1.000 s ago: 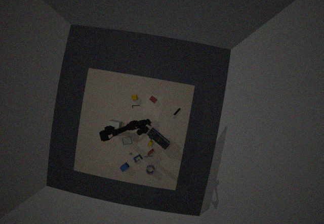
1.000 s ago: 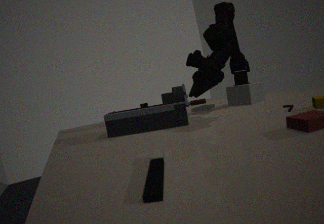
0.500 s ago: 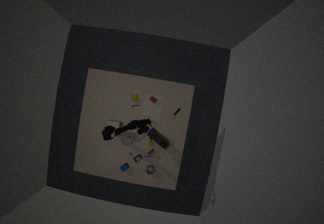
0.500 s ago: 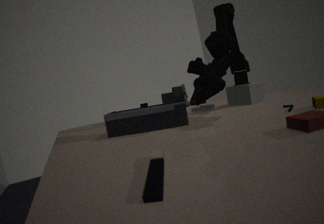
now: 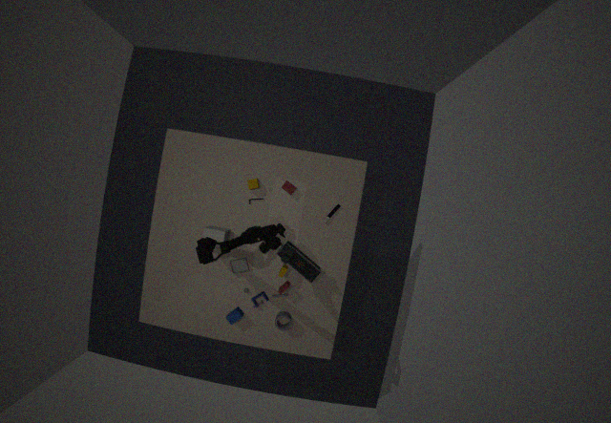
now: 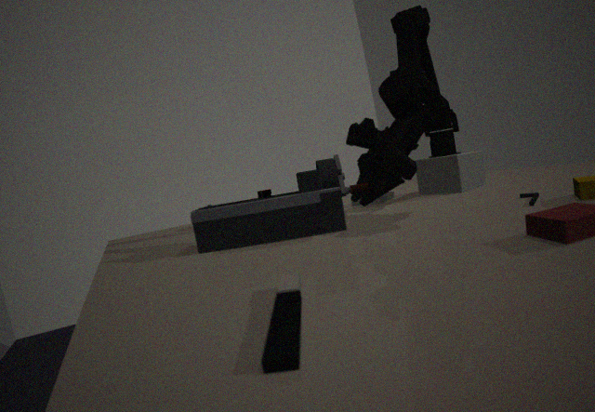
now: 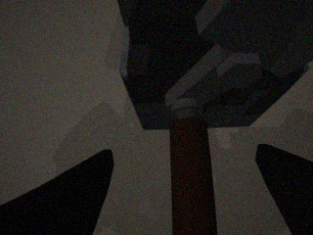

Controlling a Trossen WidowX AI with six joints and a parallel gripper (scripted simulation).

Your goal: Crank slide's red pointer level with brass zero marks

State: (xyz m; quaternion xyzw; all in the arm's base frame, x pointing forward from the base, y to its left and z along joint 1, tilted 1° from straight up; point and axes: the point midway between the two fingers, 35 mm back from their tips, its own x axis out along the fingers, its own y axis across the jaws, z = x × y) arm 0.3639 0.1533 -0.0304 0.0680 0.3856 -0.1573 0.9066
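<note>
My gripper tip is now 20 mm below the brown crank handle, 20 mm past it and 10 mm to the right of it. The rest, counted from my gripper tip: red pointer (140 mm ahead, 70 mm to the right, 40 mm above); then grey plate (240 mm to the right, 190 mm behind, 30 mm below); then blue piece (550 mm to the right, 110 mm behind, 20 mm below).
</note>
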